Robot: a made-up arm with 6 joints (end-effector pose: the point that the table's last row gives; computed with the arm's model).
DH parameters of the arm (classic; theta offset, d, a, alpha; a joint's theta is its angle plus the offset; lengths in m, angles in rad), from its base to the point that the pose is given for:
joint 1: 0 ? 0.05 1.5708
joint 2: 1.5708 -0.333 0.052 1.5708
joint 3: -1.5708 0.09 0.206 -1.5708
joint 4: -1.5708 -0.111 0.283 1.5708
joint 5: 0 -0.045 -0.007 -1.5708
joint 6: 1.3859 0 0.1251 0
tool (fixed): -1.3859 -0.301 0 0
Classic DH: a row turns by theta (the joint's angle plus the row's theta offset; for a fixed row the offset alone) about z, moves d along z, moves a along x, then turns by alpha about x.
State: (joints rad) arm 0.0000 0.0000 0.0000 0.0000 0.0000 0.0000
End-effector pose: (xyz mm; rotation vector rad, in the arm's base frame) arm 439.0 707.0 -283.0 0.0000 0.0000 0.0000
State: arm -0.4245 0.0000 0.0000 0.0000 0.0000 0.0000
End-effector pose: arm 691.2 463.4 -283.0 0.0000 0.0000 -0.4245
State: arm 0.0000 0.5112 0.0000 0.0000 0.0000 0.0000
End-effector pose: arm 565.4 707.0 -46.7 0.0000 -0.5112 0.0000
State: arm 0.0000 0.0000 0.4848 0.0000 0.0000 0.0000
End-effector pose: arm 439.0 855.9 -61.2 0.4848 0.0000 0.0000
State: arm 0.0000 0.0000 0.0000 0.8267 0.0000 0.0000
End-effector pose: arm 218.9 872.7 -283.0 0.0000 0.0000 0.8267
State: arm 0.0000 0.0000 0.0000 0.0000 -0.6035 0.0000
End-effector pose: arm 265.3 707.0 -238.9 0.0000 0.6035 0.0000
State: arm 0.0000 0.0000 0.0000 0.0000 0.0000 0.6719
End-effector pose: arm 357.5 694.6 -283.0 0.0000 0.0000 0.6719
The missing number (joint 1, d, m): 0.077
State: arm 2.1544 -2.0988 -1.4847 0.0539 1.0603 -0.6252
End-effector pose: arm 165.3 -577.4 -333.6 1.1546 -0.2929 -2.8796
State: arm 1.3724 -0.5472 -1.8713 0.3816 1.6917 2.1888
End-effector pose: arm 66.4 445.2 -509.2 0.6244 0.1574 -0.8418
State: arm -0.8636 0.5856 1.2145 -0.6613 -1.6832 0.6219
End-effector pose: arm 355.1 303.3 477.6 1.6802 0.2246 0.7060
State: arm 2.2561 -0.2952 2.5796 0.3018 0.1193 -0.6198
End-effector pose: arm -538.0 398.3 554.2 0.6424 2.4162 0.2720
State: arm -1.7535 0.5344 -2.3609 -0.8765 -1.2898 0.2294
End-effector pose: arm -70.7 -248.8 147.3 1.1518 -0.5397 2.4508
